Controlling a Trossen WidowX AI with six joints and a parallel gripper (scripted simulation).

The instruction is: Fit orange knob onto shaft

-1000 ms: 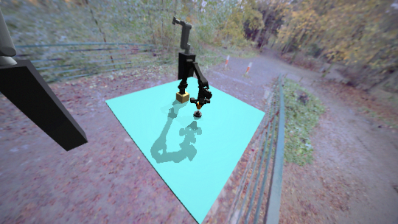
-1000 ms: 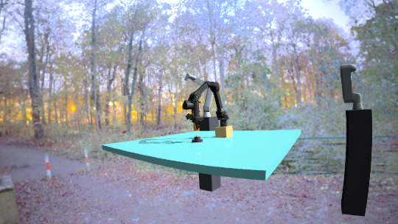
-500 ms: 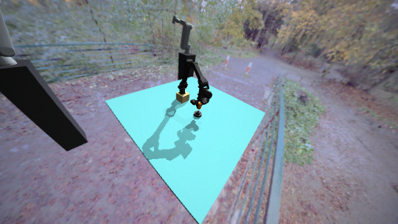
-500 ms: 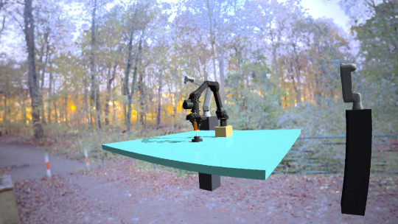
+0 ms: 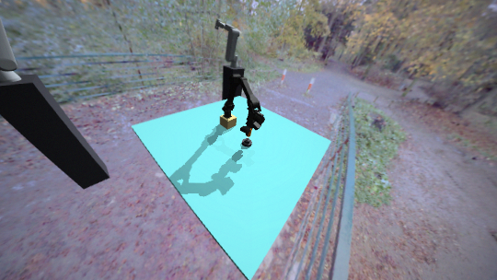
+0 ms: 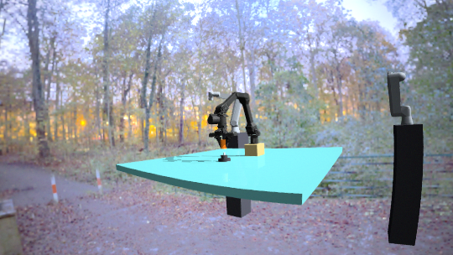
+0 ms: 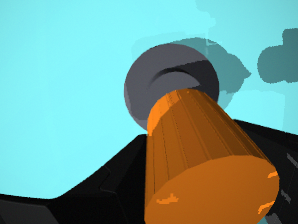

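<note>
Now: gripper tip 60 mm above the pedestal. From my gripper tip the other things lie so: orange knob: 30 mm above.
</note>
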